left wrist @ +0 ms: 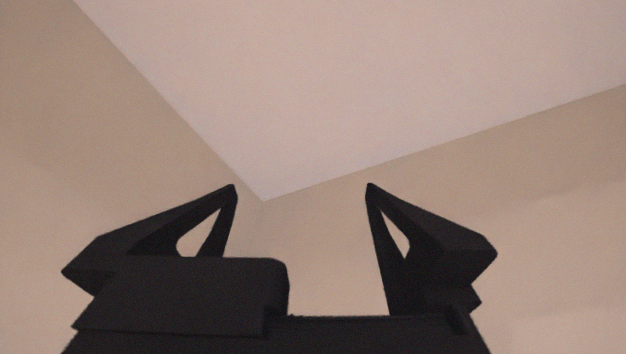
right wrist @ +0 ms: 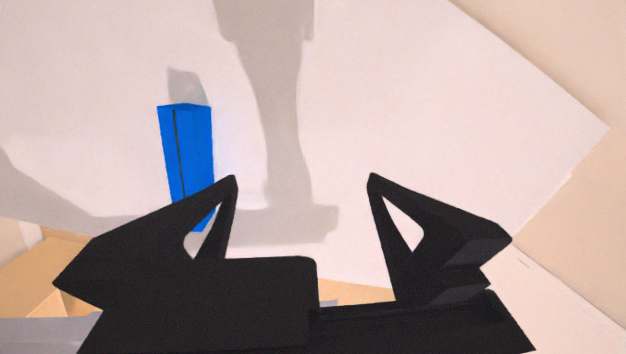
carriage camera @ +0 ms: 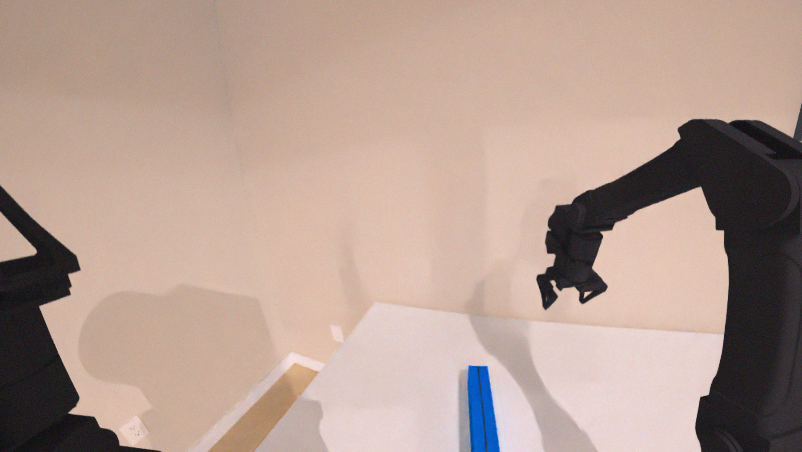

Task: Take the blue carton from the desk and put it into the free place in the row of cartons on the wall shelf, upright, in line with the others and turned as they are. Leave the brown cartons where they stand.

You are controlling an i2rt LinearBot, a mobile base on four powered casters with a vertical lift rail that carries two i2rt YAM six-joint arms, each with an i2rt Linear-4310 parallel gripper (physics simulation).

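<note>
The blue carton (carriage camera: 482, 409) (right wrist: 192, 150) stands on the white desk (carriage camera: 393, 359) (right wrist: 425, 100); its lower end is cut off in the carriage view and partly hidden behind a finger in the right wrist view. My right gripper (carriage camera: 564, 306) (right wrist: 304, 180) is open and empty. It hangs above the desk, fingers downward, to the right of the carton in the carriage view. My left gripper (left wrist: 300, 190) is open and empty, tipped up toward the ceiling; part of the left arm shows at the left edge of the carriage view. The wall shelf and the brown cartons do not show.
The wall (carriage camera: 365, 140) rises behind the desk's back edge, and a second wall meets it at the left. White baseboard (carriage camera: 241, 401) and wooden floor (carriage camera: 263, 412) show left of the desk. The right arm stands along the right side of the carriage view.
</note>
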